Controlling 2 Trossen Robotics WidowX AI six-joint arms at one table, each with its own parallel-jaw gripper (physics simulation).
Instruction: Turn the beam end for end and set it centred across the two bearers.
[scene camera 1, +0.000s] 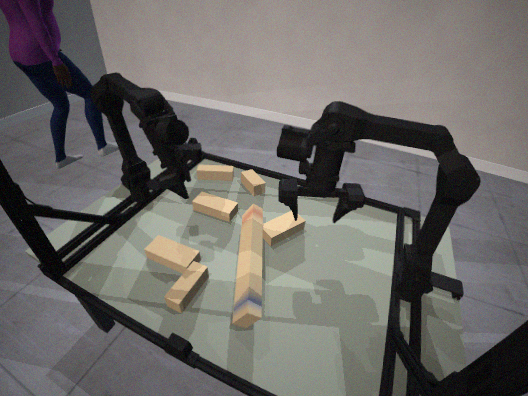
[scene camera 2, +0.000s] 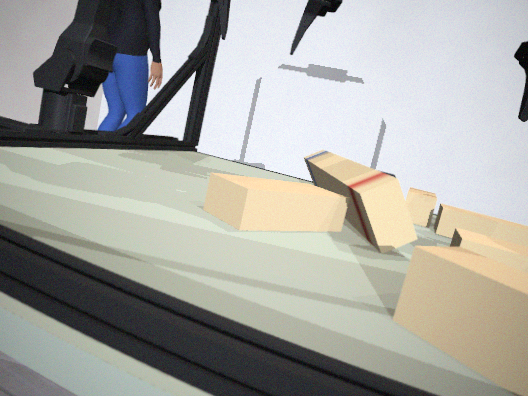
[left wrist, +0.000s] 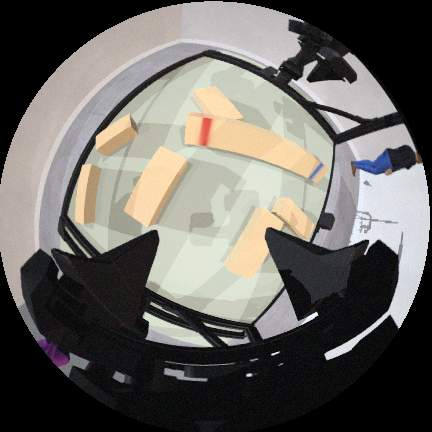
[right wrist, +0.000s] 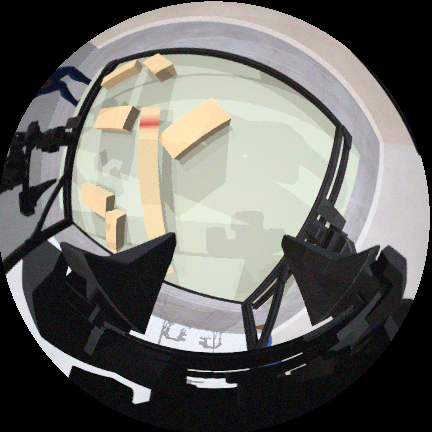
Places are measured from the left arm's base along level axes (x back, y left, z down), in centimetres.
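Pixels of known places: left gripper, between the fingertips: (scene camera 1: 188, 189) (left wrist: 212, 234) (right wrist: 56, 159); right gripper, between the fingertips: (scene camera 1: 314, 220) (scene camera 2: 257, 46) (left wrist: 302, 72) (right wrist: 231, 239); left arm's base, origin of its link: (scene camera 1: 140, 196) (right wrist: 71, 138); right arm's base, origin of its link: (scene camera 1: 407, 291) (scene camera 2: 59, 131) (left wrist: 280, 81) (right wrist: 313, 230).
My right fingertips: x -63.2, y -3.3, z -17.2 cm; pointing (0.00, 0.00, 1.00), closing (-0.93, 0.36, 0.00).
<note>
For each thing: its middle in the pictures, then the offset to it from my right fingertips.
- beam, middle of its body: (scene camera 2: 343, 186) (right wrist: 148, 196) (left wrist: 271, 146) (scene camera 1: 250, 256) dz +15.5, dx +14.6, dy -5.1 cm
- plain block, middle of its body: (scene camera 2: 279, 203) (right wrist: 193, 127) (left wrist: 215, 106) (scene camera 1: 282, 227) dz +17.2, dx +11.2, dy +11.6 cm
The beam (scene camera 1: 249, 260) (scene camera 2: 385, 210) (left wrist: 255, 142) (right wrist: 149, 175) lies lengthwise in scene camera 1, blue band near, red band far. In scene camera 2 it looks rolled onto an edge, beside a plain block (scene camera 1: 284, 229) (scene camera 2: 292, 207) (left wrist: 218, 103) (right wrist: 195, 129) close to its red end. Several plain blocks look alike; I cannot tell which two are the bearers. My right gripper (scene camera 1: 315, 220) (scene camera 2: 258, 45) (right wrist: 231, 239) is open and empty, above the table, right of the beam in scene camera 1. My left gripper (scene camera 1: 187, 188) (left wrist: 212, 234) is open and empty, raised at the left there.
In scene camera 1, a block (scene camera 1: 215, 206) lies left of the beam's red end, and two more blocks (scene camera 1: 215, 172) (scene camera 1: 252, 182) lie behind. Two blocks (scene camera 1: 172, 252) (scene camera 1: 187, 287) lie close together left of the blue end. A black frame (scene camera 1: 127, 315) borders the table.
</note>
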